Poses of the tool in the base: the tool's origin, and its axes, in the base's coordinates. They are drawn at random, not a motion.
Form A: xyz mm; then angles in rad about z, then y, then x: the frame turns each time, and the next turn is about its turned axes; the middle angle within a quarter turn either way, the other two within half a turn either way.
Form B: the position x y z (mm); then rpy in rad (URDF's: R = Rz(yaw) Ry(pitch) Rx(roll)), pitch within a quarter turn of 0, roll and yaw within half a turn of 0. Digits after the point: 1 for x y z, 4 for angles.
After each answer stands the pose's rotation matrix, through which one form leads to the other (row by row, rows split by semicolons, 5 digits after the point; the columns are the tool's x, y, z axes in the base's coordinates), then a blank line. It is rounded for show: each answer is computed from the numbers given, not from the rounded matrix.
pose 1, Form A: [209.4, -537.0, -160.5, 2.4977, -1.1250, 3.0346]
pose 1, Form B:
[209.4, -537.0, -160.5, 3.0346, -1.1250, 2.4977]
-0.34484 0.67394 -0.65337; 0.25884 0.73735 0.62395; 0.90227 0.04604 -0.42871

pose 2, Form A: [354.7, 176.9, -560.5, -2.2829, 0.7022, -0.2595]
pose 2, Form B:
[354.7, 176.9, -560.5, -0.2595, 0.7022, -2.2829]
-0.49884 0.83994 -0.21368; -0.57790 -0.50609 -0.64024; -0.64590 -0.19589 0.73786

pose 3, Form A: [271.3, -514.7, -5.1, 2.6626, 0.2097, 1.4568]
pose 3, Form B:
[271.3, -514.7, -5.1, 1.4568, 0.2097, 2.6626]
-0.86802 -0.23597 0.43688; 0.45079 -0.00563 0.89261; -0.20817 0.97175 0.11126

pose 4, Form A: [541.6, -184.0, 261.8, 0.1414, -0.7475, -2.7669]
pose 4, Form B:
[541.6, -184.0, 261.8, -2.7669, -0.7475, 0.1414]
0.72607 0.37747 0.57475; 0.10336 -0.88627 0.45149; 0.67981 -0.26841 -0.68251

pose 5, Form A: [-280.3, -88.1, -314.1, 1.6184, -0.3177, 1.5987]
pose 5, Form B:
[-280.3, -88.1, -314.1, 1.5987, -0.3177, 1.6184]
-0.04520 0.04273 0.99806; 0.94888 -0.31058 0.05627; 0.31238 0.94959 -0.02650

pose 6, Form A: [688.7, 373.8, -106.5, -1.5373, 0.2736, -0.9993]
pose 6, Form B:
[688.7, 373.8, -106.5, -0.9993, 0.2736, -1.5373]
0.03224 0.53298 0.84552; -0.96226 0.24525 -0.11790; -0.27020 -0.80981 0.52077

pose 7, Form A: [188.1, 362.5, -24.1, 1.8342, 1.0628, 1.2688]
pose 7, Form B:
[188.1, 362.5, -24.1, 1.2688, 1.0628, 1.8342]
-0.12665 -0.50436 0.85415; 0.46965 0.72797 0.49949; -0.87372 0.46441 0.14468

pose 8, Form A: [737.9, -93.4, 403.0, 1.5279, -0.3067, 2.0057]
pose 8, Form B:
[737.9, -93.4, 403.0, 2.0057, -0.3067, 1.5279]
0.04088 0.40919 0.91153; 0.95246 -0.29163 0.08820; 0.30191 0.86459 -0.40166

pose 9, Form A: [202.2, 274.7, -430.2, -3.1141, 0.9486, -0.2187]
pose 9, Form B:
[202.2, 274.7, -430.2, -0.2187, 0.9486, -3.1141]
-0.58260 0.20307 -0.78698; -0.01602 -0.97097 -0.23868; -0.81260 -0.12645 0.56894

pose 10, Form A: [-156.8, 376.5, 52.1, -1.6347, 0.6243, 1.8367]
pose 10, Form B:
[-156.8, 376.5, 52.1, 1.8367, 0.6243, -1.6347]
-0.05181 -0.29826 -0.95308; -0.80972 -0.54605 0.21491; -0.58453 0.78286 -0.21321

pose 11, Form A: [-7.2, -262.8, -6.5, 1.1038, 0.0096, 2.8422]
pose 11, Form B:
[-7.2, -262.8, -6.5, 2.8422, 0.0096, 1.1038]
0.45019 0.85448 0.25923; 0.89288 -0.42765 -0.14097; -0.00960 0.29493 -0.95547

